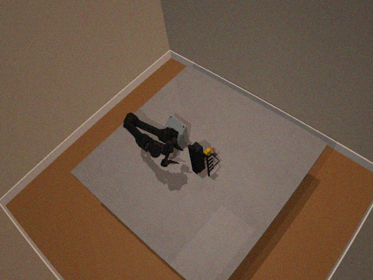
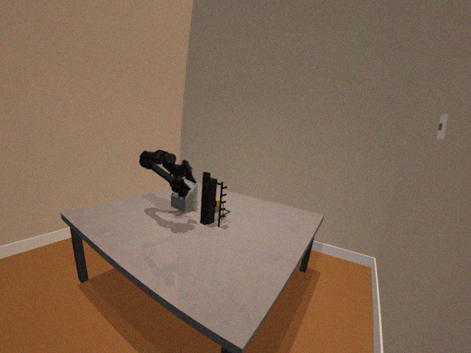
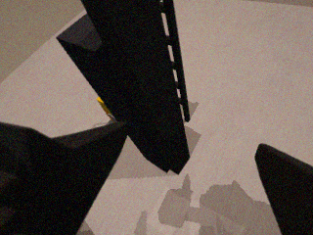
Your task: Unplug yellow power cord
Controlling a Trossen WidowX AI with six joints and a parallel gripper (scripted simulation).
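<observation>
My gripper tip is 160 mm to the right of the yellow plug, 110 mm above it and 50 mm short of it.
</observation>
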